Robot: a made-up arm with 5 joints. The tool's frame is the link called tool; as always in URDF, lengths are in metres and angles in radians. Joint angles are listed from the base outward. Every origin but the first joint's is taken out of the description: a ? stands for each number. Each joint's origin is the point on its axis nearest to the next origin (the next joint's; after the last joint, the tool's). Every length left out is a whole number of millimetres.
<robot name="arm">
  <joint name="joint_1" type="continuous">
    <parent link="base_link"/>
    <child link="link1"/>
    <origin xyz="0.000 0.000 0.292" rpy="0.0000 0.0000 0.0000"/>
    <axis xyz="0 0 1"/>
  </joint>
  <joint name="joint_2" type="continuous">
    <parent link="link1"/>
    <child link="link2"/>
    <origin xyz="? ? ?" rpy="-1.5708 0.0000 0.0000"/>
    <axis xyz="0 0 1"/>
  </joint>
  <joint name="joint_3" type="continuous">
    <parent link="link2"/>
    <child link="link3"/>
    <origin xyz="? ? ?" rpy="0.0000 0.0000 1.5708"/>
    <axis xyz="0 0 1"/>
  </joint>
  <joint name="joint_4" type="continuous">
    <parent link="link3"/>
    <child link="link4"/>
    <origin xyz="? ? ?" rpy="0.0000 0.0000 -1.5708"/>
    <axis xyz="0 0 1"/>
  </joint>
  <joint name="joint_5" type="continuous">
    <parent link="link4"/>
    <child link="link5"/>
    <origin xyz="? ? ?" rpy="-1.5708 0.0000 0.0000"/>
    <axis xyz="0 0 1"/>
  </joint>
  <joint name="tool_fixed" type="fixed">
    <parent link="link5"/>
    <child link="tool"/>
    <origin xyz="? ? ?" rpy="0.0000 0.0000 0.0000"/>
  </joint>
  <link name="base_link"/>
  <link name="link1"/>
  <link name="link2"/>
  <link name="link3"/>
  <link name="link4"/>
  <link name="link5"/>
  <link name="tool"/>
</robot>
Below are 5 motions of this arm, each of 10 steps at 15 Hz.
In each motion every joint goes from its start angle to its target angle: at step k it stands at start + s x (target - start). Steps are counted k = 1, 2, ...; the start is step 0. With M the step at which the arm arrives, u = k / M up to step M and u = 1 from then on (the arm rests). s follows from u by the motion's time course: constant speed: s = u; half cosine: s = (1 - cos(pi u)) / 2; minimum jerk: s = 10 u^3 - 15 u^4 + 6 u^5.
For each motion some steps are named. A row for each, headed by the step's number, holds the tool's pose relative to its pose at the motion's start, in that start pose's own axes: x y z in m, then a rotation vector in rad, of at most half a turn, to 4 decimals.
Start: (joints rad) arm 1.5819 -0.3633 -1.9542 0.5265 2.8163
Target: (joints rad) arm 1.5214 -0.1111 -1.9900 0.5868 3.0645
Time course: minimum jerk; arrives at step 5
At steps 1, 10:
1: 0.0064 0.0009 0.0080 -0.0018 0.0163 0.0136
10: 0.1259 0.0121 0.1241 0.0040 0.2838 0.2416

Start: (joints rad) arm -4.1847 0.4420 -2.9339 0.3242 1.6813
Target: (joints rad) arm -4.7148 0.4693 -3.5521 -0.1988 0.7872
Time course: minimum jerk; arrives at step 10
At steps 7, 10:
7: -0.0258 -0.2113 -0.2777 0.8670 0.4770 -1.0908
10: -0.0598 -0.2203 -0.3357 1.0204 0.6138 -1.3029

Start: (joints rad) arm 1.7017 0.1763 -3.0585 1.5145 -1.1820
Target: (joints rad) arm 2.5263 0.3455 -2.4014 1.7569 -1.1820
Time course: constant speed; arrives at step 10
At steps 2, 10:
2: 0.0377 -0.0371 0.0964 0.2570 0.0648 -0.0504
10: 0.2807 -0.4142 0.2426 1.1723 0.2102 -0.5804

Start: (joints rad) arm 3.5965 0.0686 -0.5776 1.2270 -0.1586
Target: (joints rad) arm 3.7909 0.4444 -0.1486 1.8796 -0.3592
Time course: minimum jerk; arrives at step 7
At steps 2, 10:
2: -0.0242 -0.0123 0.0664 0.0160 -0.2113 -0.0481
10: -0.3041 -0.0354 0.2954 0.1682 -1.4608 -0.1895

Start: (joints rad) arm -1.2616 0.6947 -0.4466 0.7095 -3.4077
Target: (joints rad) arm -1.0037 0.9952 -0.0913 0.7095 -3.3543
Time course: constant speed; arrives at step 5
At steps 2, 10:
2: 0.0950 0.0196 0.1079 0.0225 0.2767 -0.0267
10: 0.2871 0.0122 0.2023 0.0901 0.6931 -0.0227

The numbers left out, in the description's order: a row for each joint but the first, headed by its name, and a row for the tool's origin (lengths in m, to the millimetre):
joint_2: 0.000 0.000 0.000
joint_3: 0.033 -0.174 0.000
joint_4: 0.468 -0.106 0.000
joint_5: 0.085 0.108 0.000
tool: 0.000 0.000 0.000

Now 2 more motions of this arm.
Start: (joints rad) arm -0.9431 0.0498 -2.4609 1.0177 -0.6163
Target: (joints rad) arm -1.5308 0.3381 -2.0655 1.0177 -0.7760
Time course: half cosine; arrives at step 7
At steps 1, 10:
1: -0.0147 0.0044 0.0204 -0.0036 -0.0441 -0.0023
10: -0.4739 0.1192 0.2204 0.0264 -0.8402 0.1471

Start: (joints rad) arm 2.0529 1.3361 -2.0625 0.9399 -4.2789
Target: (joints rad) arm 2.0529 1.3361 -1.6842 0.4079 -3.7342
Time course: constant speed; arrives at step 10
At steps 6, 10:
6: 0.0187 0.0405 0.0859 0.0766 -0.0521 0.3266
10: 0.0361 0.0780 0.1349 0.1184 -0.1009 0.5436

